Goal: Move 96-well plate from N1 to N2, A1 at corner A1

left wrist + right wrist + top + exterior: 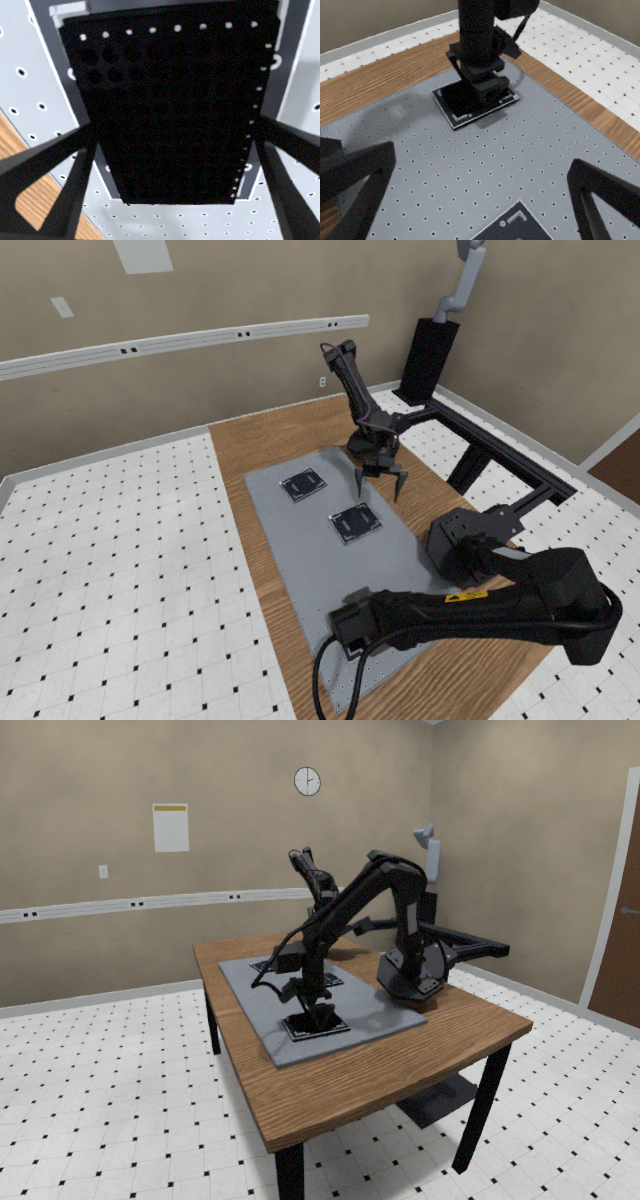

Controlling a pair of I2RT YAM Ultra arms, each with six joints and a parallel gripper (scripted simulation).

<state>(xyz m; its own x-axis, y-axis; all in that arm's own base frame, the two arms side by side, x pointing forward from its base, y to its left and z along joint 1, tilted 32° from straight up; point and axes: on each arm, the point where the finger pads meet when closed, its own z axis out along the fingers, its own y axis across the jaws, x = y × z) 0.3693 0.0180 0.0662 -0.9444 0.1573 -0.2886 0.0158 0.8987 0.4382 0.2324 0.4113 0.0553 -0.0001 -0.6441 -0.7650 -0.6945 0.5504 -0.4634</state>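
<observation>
Right now my left hand is right at the black 96-well plate.
</observation>
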